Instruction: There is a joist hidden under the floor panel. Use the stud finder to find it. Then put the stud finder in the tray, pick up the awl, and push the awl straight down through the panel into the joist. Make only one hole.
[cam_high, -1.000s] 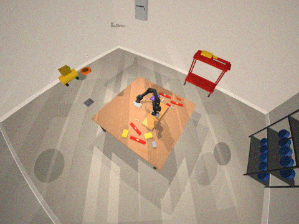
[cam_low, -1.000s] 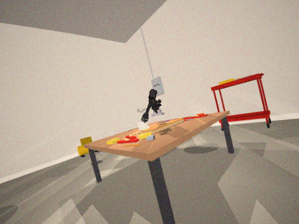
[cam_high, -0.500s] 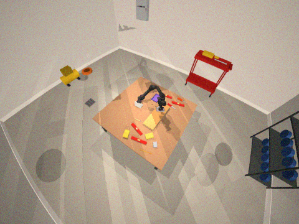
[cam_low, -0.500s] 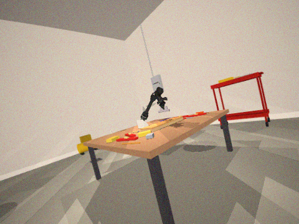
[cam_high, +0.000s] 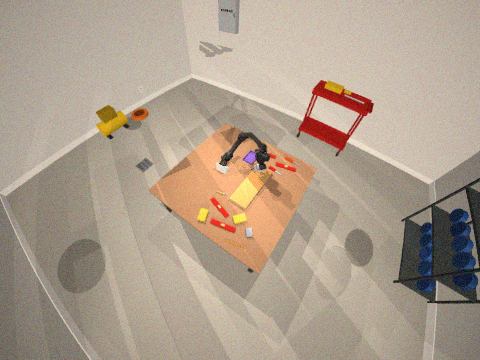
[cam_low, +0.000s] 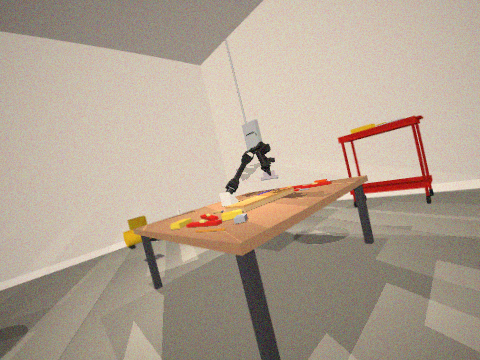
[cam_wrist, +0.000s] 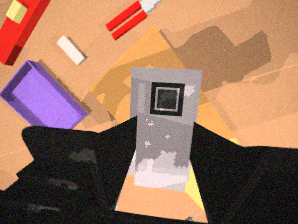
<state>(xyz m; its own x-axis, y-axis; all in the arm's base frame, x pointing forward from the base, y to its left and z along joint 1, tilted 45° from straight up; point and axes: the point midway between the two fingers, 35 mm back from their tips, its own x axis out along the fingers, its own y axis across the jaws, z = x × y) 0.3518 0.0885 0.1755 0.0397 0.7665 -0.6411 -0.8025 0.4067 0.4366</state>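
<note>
Right now the purple flat tray is 230 mm behind my gripper tip, 140 mm to the left of it and 150 mm below it. The rest, counted from my gripper tip: grey stud finder 10 mm to the left, 20 mm above; then small grey block 300 mm ahead, 530 mm to the right, 150 mm below; then awl 120 mm behind, 400 mm to the right, 150 mm below.
</note>
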